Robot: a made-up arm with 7 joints.
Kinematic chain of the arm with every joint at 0, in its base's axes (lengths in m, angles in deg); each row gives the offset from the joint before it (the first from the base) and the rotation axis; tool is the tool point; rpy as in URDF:
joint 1: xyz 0 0 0.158 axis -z
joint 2: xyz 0 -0.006 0.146 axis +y
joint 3: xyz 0 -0.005 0.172 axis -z
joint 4: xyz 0 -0.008 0.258 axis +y
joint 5: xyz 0 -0.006 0.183 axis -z
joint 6: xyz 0 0 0.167 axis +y
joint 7: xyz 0 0 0.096 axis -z
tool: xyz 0 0 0 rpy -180 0 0
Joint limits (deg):
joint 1: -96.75..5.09
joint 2: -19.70..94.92
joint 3: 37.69..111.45
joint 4: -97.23..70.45
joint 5: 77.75..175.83
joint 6: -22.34..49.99
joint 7: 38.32..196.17
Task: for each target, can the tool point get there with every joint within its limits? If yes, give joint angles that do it. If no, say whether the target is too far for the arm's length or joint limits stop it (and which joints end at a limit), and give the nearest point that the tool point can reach.
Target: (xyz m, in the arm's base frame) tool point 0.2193 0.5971 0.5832
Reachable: yes | joints -36.09 83.93 59.55 -75.81 156.29 -11.21 52.48
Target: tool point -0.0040 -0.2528 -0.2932
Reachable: no: joint limits stop it (at a limit: joint 1, joint 2, joint 3, joint 4, joint 6) | nearest point 0.4873 -0.3171 -0.0764 | short by 0.541 m
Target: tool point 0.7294 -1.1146 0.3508
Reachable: no: too far | nearest point 0.5486 -0.4782 0.3374 | short by 0.662 m
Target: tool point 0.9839 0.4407 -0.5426
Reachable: no: too far | nearest point 0.6584 0.2949 -0.0305 | short by 0.624 m
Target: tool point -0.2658 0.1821 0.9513
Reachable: yes | joints -78.55 35.17 52.02 -64.21 157.90 15.24 87.49
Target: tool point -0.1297 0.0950 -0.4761
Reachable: no: joint limits stop it (at a limit: joint 2, joint 3, joint 4, joint 5, joint 6) | nearest point -0.4202 0.3078 0.0942 | short by 0.674 m
